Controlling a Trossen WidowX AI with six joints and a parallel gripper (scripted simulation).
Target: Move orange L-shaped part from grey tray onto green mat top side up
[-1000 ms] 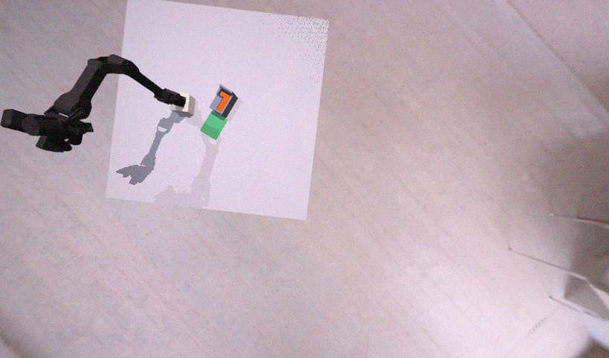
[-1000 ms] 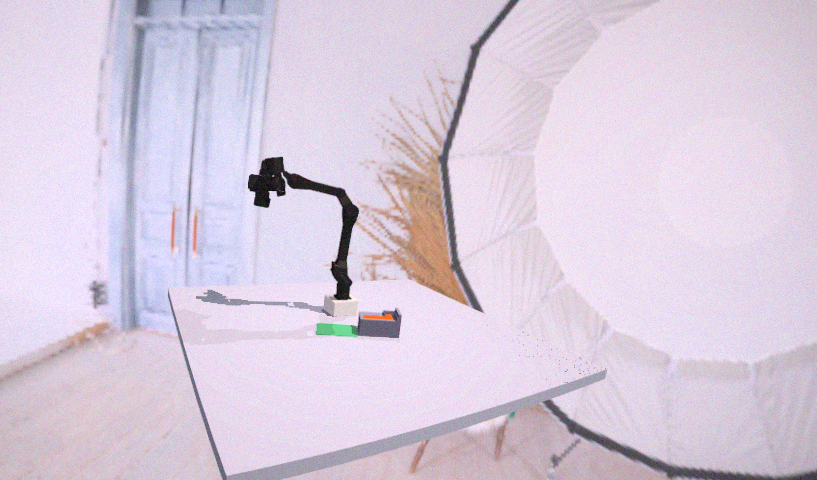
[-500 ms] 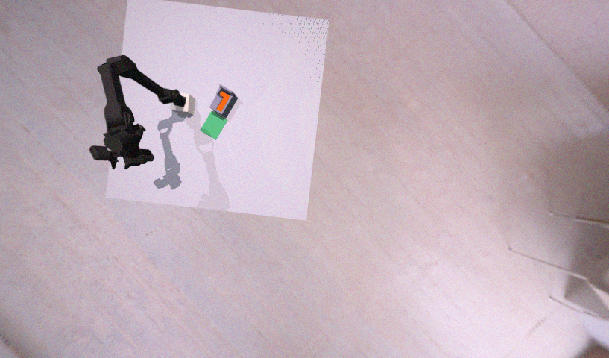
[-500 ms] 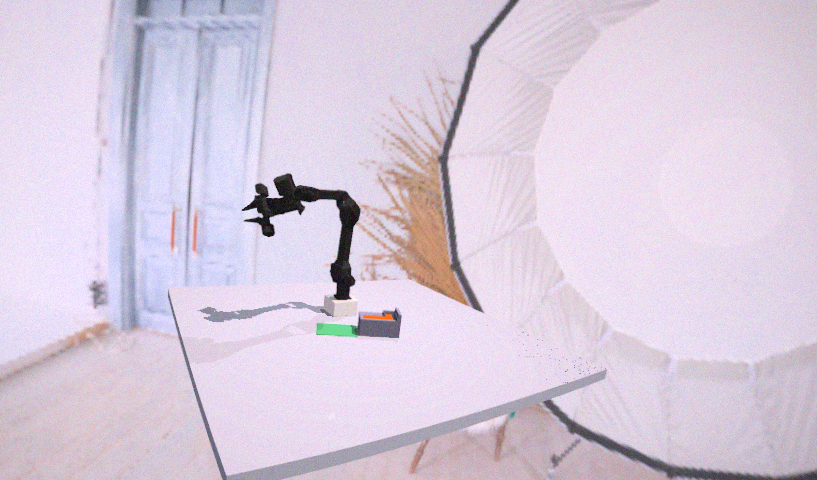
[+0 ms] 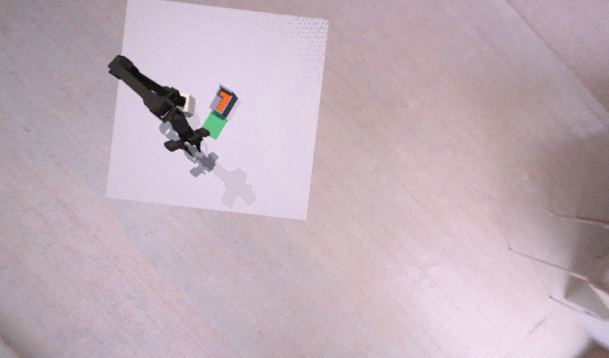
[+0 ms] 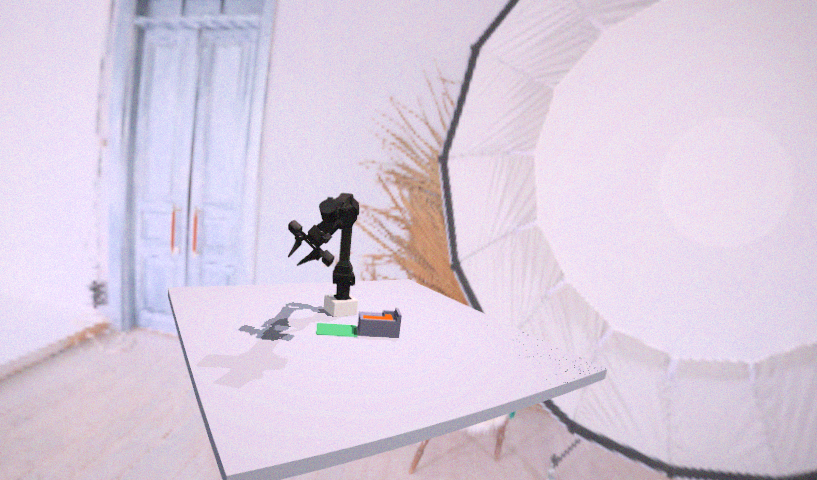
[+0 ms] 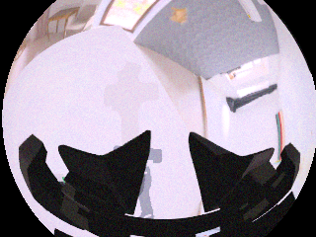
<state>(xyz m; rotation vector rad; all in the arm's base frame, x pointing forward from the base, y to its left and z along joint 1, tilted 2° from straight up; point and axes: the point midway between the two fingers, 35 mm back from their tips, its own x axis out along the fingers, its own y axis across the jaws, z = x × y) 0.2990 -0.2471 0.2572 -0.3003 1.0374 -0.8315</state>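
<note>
The orange L-shaped part lies 70 mm behind my gripper tip, 360 mm to the left of it and 230 mm below it. The rest, counted from my gripper tip: green mat 110 mm behind, 200 mm to the left, 300 mm below.
</note>
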